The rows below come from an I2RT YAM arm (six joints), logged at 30 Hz.
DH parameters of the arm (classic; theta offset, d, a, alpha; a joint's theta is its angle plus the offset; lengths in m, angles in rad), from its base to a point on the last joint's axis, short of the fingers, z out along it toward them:
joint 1: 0 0.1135 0.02 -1.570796
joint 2: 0 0 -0.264 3.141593
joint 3: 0.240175 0 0.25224 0
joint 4: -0.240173 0 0.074 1.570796
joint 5: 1.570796 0 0 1.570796
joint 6: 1.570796 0.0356 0 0
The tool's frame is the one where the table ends.
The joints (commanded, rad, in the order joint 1, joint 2, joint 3, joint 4, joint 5, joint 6), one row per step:
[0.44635 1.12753 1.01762 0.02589 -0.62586 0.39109]
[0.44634 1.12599 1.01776 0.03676 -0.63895 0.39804]
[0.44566 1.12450 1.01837 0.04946 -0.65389 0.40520]
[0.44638 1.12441 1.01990 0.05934 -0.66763 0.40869]
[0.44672 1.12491 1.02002 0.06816 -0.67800 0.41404]
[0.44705 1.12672 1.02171 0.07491 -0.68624 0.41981]
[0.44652 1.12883 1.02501 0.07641 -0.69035 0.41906]
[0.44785 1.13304 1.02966 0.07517 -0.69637 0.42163]
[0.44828 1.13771 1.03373 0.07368 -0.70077 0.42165]
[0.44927 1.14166 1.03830 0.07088 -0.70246 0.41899]
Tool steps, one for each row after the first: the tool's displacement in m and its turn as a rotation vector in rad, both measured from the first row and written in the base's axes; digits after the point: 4 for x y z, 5 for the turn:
[-0.0007 0.0001 0.0016 0.00960 -0.00476 0.01261]
[-0.0014 0.0000 0.0034 0.02013 -0.01135 0.02648]
[-0.0019 0.0004 0.0050 0.02727 -0.01826 0.04081]
[-0.0022 0.0007 0.0059 0.03367 -0.02086 0.05131]
[-0.0020 0.0011 0.0067 0.03932 -0.02151 0.05968]
[-0.0017 0.0013 0.0075 0.04022 -0.02452 0.06333]
[-0.0012 0.0021 0.0080 0.04128 -0.02127 0.07054]
[-0.0003 0.0027 0.0082 0.04062 -0.01919 0.07534]
[0.0003 0.0034 0.0086 0.03865 -0.01950 0.07811]

